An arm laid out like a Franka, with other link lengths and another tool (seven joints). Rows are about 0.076 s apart.
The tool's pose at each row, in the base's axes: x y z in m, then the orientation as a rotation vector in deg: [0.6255 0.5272 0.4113 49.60 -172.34 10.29]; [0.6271 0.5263 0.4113 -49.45 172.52 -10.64]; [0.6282 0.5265 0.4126 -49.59 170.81 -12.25]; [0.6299 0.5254 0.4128 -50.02 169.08 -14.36]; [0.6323 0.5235 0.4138 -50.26 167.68 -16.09]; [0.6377 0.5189 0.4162 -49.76 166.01 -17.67]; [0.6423 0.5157 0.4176 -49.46 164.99 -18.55]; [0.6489 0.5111 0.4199 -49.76 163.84 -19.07]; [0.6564 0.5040 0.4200 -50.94 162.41 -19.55]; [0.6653 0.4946 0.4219 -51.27 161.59 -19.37]
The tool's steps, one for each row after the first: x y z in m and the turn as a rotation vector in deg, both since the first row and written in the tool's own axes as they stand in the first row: [-0.0009 -0.0016 0.0001 0.37 -0.50 0.16]; [-0.0019 -0.0022 -0.0011 1.84 -1.65 -0.14]; [-0.0027 -0.0040 -0.0012 3.61 -2.61 -0.64]; [-0.0037 -0.0070 -0.0019 5.07 -3.37 -0.98]; [-0.0058 -0.0140 -0.0036 6.60 -4.58 -0.88]; [-0.0079 -0.0193 -0.0045 7.49 -5.33 -0.83]; [-0.0110 -0.0269 -0.0061 8.16 -6.15 -1.18]; [-0.0136 -0.0368 -0.0053 8.82 -7.02 -2.15]; [-0.0161 -0.0497 -0.0059 8.95 -7.73 -2.49]
